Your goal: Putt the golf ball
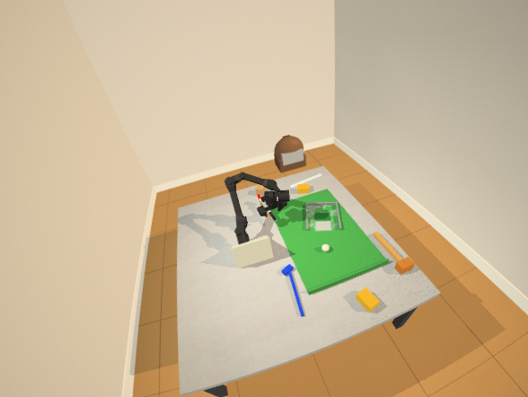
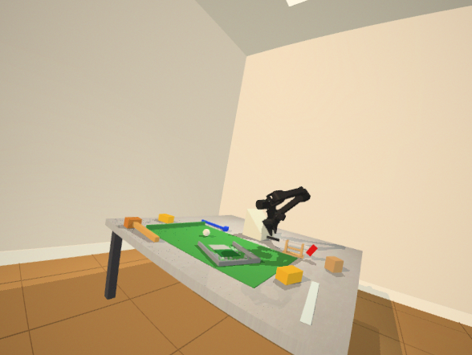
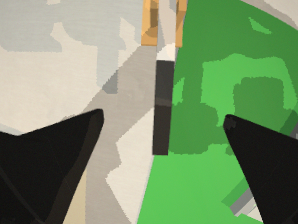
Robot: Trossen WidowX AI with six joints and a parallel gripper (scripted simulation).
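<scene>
The wooden rack lies 20 mm behind my gripper tip, 130 mm to the left of it and 50 mm below it. Also, from my gripper tip: white golf ball: 190 mm ahead, 350 mm to the right, 60 mm below; tan cube: 20 mm ahead, 360 mm to the left, 60 mm below; green mat: 240 mm ahead, 210 mm to the right, 80 mm below.
</scene>
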